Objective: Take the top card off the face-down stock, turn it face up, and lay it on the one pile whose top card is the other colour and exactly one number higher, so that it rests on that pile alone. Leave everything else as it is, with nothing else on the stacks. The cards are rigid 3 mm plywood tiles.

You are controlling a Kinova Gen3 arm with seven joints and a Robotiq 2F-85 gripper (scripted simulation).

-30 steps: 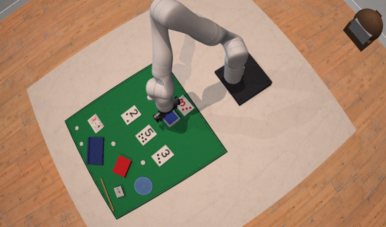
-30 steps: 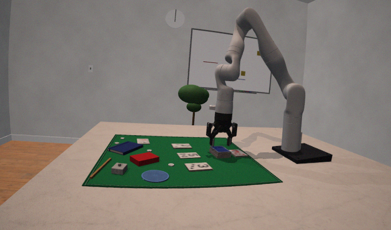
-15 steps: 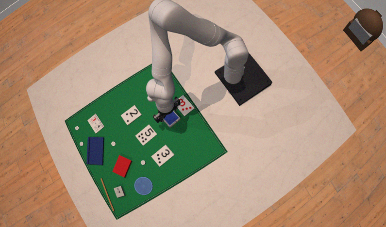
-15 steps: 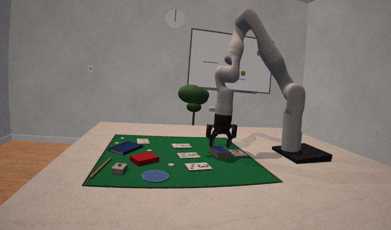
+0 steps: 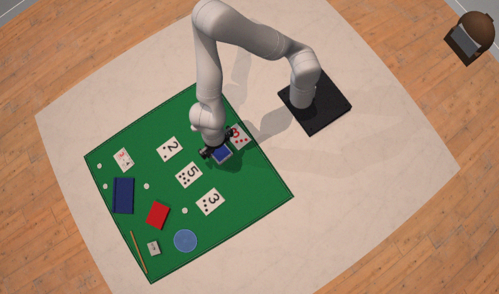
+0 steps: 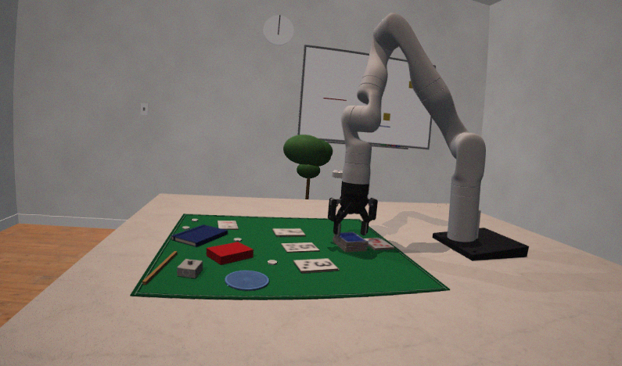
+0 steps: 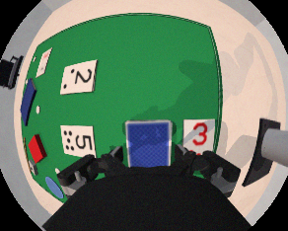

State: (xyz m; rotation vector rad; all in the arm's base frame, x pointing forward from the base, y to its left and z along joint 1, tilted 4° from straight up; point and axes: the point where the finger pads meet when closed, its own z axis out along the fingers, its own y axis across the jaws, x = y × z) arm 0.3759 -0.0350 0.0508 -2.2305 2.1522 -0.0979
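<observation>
Now: the card 2 cm below my hand. Also, from my hand: book 41 cm ahead, 10 cm to the right, 4 cm below; then green mat 18 cm ahead, 2 cm to the right, 5 cm below; then red box 33 cm ahead, 5 cm to the left, 3 cm below.
</observation>
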